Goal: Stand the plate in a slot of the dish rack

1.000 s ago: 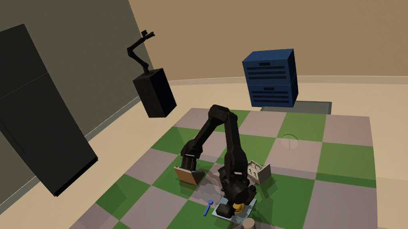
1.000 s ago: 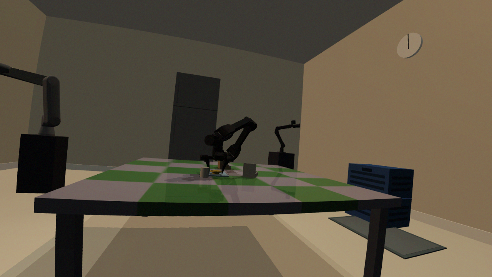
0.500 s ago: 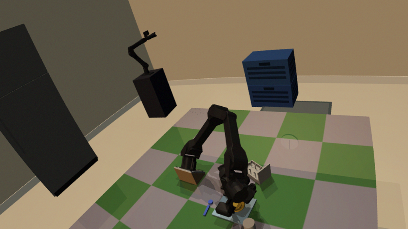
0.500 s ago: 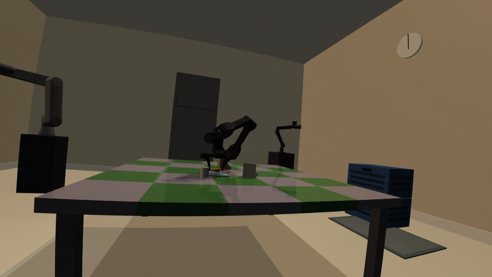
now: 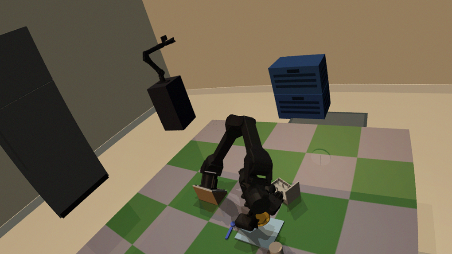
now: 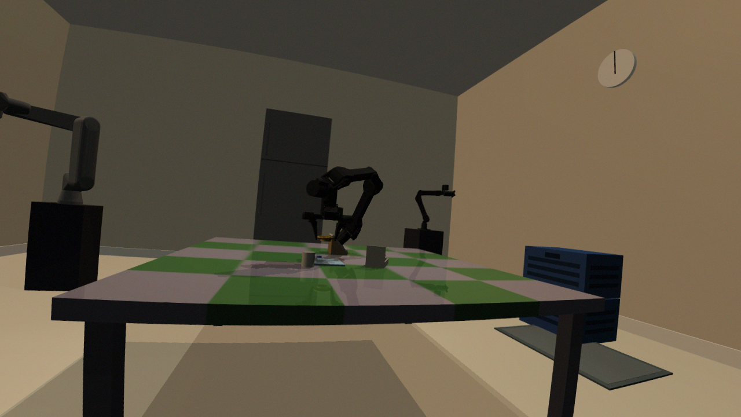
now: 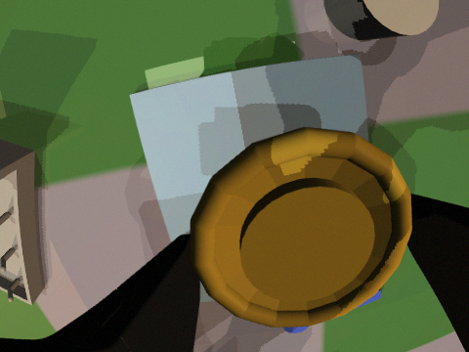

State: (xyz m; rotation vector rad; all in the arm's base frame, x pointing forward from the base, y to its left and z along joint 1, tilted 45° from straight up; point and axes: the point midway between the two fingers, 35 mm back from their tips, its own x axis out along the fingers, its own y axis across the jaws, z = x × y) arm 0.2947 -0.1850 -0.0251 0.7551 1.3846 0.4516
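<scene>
Right now my gripper tip is 220 mm to the right of the beige dish rack, 60 mm above it and 20 mm short of it. Round my gripper tip: beige cup (80 mm to the right, 70 mm ahead, 60 mm below); then light blue mat (80 mm below, 30 mm behind, 10 mm to the left); then yellow plate (10 mm above).
</scene>
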